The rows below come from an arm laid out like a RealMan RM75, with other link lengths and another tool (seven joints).
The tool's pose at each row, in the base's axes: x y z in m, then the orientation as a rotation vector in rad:
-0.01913, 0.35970, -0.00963, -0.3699, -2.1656, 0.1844
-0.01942, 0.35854, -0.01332, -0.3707, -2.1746, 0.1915
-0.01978, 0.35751, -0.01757, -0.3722, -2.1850, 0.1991
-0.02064, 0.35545, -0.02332, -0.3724, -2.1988, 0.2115
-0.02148, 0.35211, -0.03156, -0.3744, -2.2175, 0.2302
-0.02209, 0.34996, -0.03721, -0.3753, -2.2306, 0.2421
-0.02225, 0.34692, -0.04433, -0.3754, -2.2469, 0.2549
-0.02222, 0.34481, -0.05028, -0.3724, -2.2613, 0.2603
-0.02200, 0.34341, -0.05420, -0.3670, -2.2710, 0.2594
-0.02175, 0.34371, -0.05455, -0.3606, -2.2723, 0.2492
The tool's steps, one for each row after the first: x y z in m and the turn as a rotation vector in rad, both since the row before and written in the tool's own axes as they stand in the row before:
-0.00306, -0.00017, 0.00238, 0.0032, -0.0101, 0.0026
-0.00338, 0.00011, 0.00279, 0.0030, -0.0116, 0.0032
-0.00455, -0.00053, 0.00414, 0.0062, -0.0157, 0.0037
-0.00678, -0.00099, 0.00573, 0.0090, -0.0217, 0.0070
-0.00450, -0.00049, 0.00406, 0.0056, -0.0150, 0.0041
-0.00608, -0.00076, 0.00474, 0.0059, -0.0183, 0.0036
-0.00496, -0.00016, 0.00391, 0.0021, -0.0150, -0.0010
-0.00336, -0.00008, 0.00247, -0.0006, -0.0091, -0.0046
-0.00030, 0.00043, 0.00002, -0.0052, 0.0008, -0.0080

